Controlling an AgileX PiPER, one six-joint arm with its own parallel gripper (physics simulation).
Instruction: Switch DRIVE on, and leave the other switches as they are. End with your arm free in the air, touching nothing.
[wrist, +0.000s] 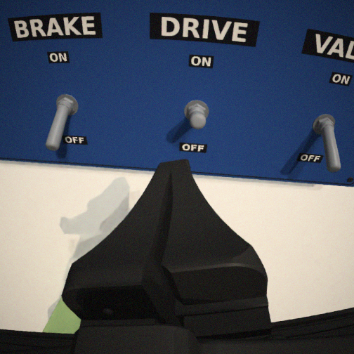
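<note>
The DRIVE switch (197, 115) is a grey lever at the upper middle of the wrist view. It looks short and points out almost straight at the camera, unlike the levers beside it, so it is tipped up towards ON. The BRAKE switch (58, 124) at the left slants down to its OFF label. The switch under the label starting VAL (330, 143) at the right also slants down beside OFF. My gripper (176, 177) is shut, with nothing between its fingertips. Its tips show below the DRIVE OFF label, apart from every lever.
The blue panel (125, 100) fills the upper part of the view, and its lower edge runs across just behind my fingertips. Below it is a cream surface (310, 240) with a grey shadow on its left part. A green patch (62, 318) shows at the lower left.
</note>
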